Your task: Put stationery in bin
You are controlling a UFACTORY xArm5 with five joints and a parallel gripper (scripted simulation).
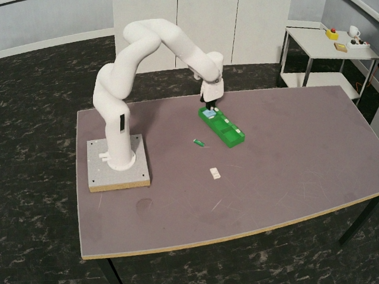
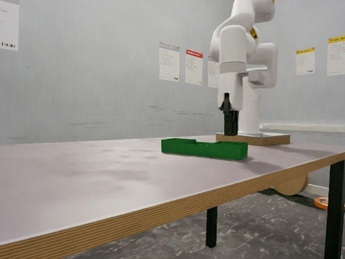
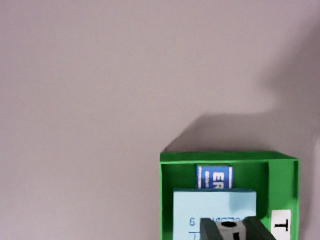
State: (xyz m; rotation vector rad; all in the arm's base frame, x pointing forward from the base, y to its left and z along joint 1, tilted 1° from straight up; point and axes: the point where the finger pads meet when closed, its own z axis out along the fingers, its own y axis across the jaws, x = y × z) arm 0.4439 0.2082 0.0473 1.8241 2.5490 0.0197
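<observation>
The light blue block lies 60 mm below my hand. Round my hand: long green bin (80 mm to the right, 60 mm below, 30 mm ahead); then flat white piece (330 mm to the right, 80 mm below, 70 mm behind); then green marker (160 mm to the right, 90 mm behind, 70 mm below).
</observation>
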